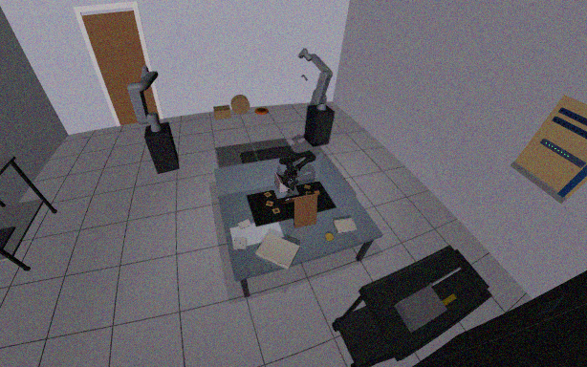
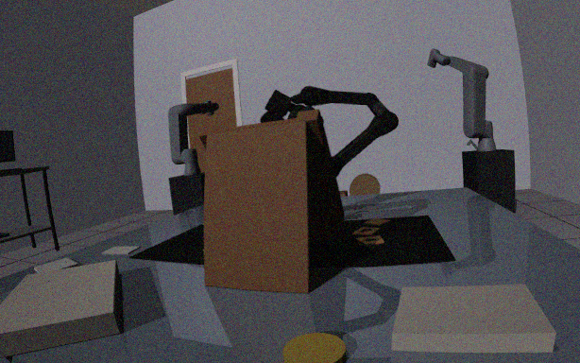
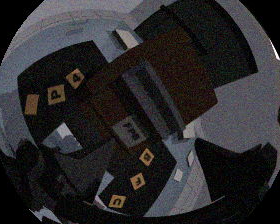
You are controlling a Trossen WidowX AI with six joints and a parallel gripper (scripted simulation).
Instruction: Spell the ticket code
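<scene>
Right now the tan letter tile is 20 mm behind my gripper tip, 210 mm to the right of it and 220 mm below it. Also, from my gripper tip: black mat 10 mm behind, 10 mm to the right, 220 mm below; white printed slip 70 mm ahead, 40 mm to the right, 150 mm below; pale block 460 mm ahead, 310 mm to the left, 210 mm below.
</scene>
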